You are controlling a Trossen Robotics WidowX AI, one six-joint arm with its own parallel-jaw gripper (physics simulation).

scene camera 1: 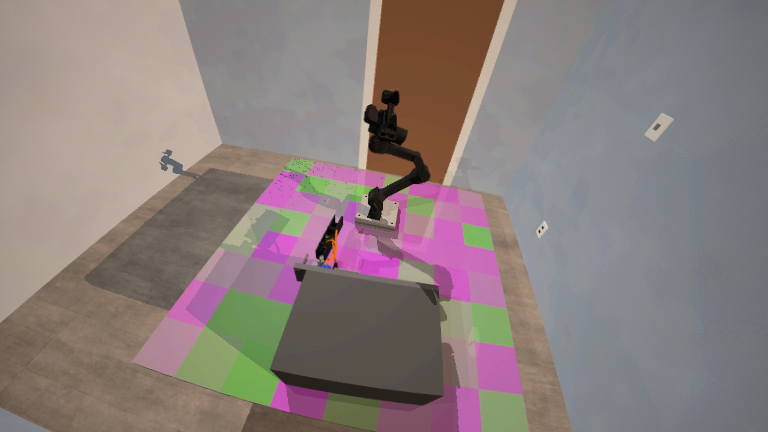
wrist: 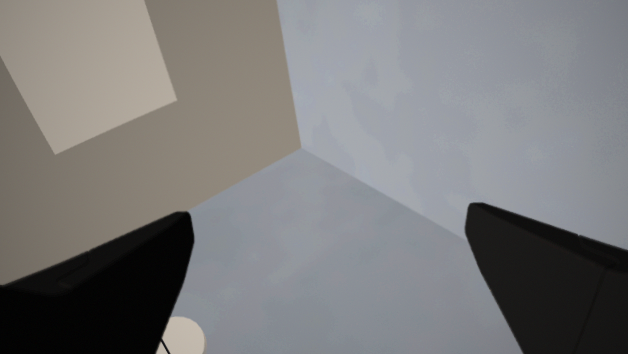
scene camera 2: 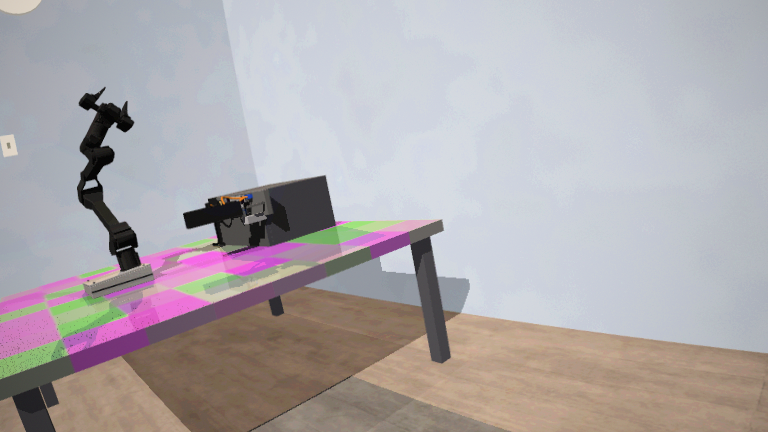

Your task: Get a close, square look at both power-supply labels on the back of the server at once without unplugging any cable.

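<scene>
The server is a dark grey box on the table, its cabled back toward my arm's base. Orange cables run at the back beside a black bar-like part that sticks out from one side. A small blue part shows by the cables. The power-supply labels cannot be made out in any view. My gripper is open and empty, raised high above the table and away from the server. The wrist view shows walls and ceiling between the fingers, and no server.
The table has a pink and green checkered top. My arm's pale base plate stands on it behind the server's cabled side. A brown door is behind the arm. A round white wall disc shows too.
</scene>
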